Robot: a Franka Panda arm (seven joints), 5 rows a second.
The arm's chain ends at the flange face. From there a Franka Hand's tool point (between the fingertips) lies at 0.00 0.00 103.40 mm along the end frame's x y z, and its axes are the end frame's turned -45 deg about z.
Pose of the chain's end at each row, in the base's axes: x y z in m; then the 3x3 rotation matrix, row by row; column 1 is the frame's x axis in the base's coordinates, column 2 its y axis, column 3 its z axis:
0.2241, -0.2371, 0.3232; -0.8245, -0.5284, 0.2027; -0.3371, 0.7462, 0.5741; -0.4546, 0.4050, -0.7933
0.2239, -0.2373, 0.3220; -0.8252, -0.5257, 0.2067; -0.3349, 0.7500, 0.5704; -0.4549, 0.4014, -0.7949
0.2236, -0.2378, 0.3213; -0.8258, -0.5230, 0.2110; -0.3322, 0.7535, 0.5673; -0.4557, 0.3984, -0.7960
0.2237, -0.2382, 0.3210; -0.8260, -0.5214, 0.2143; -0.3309, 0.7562, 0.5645; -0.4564, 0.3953, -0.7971
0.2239, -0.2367, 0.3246; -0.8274, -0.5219, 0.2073; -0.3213, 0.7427, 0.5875; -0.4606, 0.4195, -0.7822
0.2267, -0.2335, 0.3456; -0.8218, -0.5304, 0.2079; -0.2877, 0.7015, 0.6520; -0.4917, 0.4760, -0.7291
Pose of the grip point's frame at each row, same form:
0.2451, -0.1777, 0.2412; -0.2094, -0.9566, 0.2027; -0.7660, 0.2893, 0.5741; -0.6078, -0.0351, -0.7933
0.2453, -0.1783, 0.2398; -0.2118, -0.9552, 0.2067; -0.7671, 0.2935, 0.5704; -0.6055, -0.0378, -0.7949
0.2454, -0.1791, 0.2390; -0.2141, -0.9537, 0.2110; -0.7677, 0.2979, 0.5673; -0.6039, -0.0405, -0.7960
0.2459, -0.1798, 0.2386; -0.2154, -0.9528, 0.2143; -0.7687, 0.3007, 0.5645; -0.6022, -0.0432, -0.7971
0.2453, -0.1760, 0.2437; -0.2160, -0.9541, 0.2073; -0.7524, 0.2980, 0.5875; -0.6223, -0.0291, -0.7822
0.2482, -0.1661, 0.2702; -0.2061, -0.9561, 0.2079; -0.6995, 0.2926, 0.6520; -0.6843, -0.0111, -0.7291

